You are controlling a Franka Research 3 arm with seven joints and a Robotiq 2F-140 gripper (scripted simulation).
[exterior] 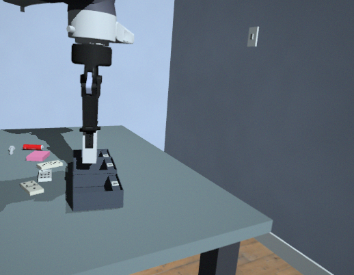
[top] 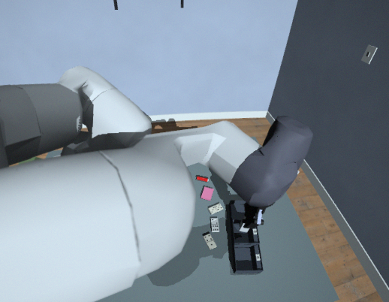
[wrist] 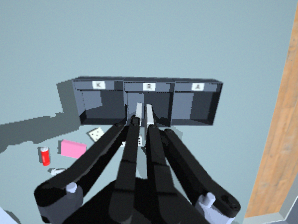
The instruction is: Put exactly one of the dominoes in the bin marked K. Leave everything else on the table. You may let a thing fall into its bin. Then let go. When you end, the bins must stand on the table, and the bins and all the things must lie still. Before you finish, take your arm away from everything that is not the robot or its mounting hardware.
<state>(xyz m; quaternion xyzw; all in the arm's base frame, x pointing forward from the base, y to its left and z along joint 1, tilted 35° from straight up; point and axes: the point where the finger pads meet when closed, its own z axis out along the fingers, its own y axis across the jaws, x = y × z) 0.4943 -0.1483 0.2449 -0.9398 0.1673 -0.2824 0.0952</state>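
Now: hand 8 cm past the flat pink piece, 18 cm to the right of it and 7 cm above it. Also, from my hand: white bolt 14 cm behind, 25 cm to the left, 7 cm below; small red thing 9 cm behind, 25 cm to the left, 7 cm below.
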